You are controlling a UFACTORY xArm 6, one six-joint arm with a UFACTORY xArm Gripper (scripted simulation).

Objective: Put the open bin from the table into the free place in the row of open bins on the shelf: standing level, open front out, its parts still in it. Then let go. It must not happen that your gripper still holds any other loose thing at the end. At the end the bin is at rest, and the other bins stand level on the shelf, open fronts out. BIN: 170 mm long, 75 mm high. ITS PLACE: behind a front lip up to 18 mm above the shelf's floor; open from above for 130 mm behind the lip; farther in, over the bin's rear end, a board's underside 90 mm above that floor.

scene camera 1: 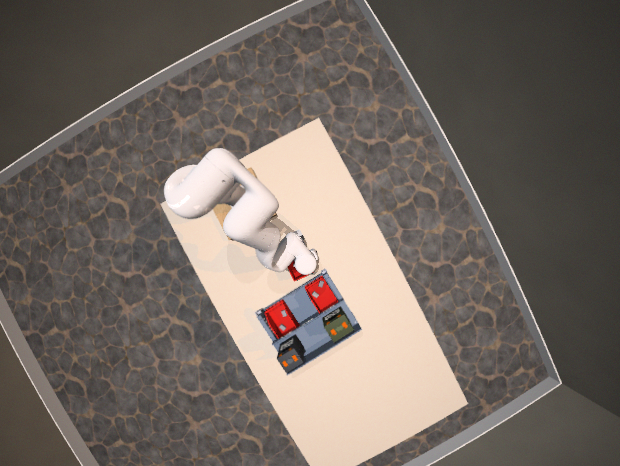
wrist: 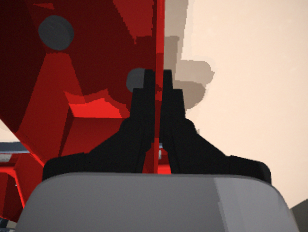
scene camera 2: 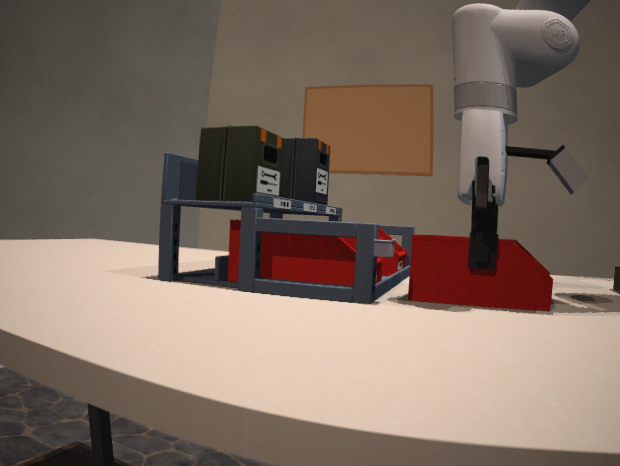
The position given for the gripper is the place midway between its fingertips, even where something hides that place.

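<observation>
Red open bin [scene camera 2: 439,273]. Another red open bin [scene camera 2: 308,258]. Gripper [scene camera 2: 482,269], visible in the wrist view too [wrist: 157,85].
</observation>
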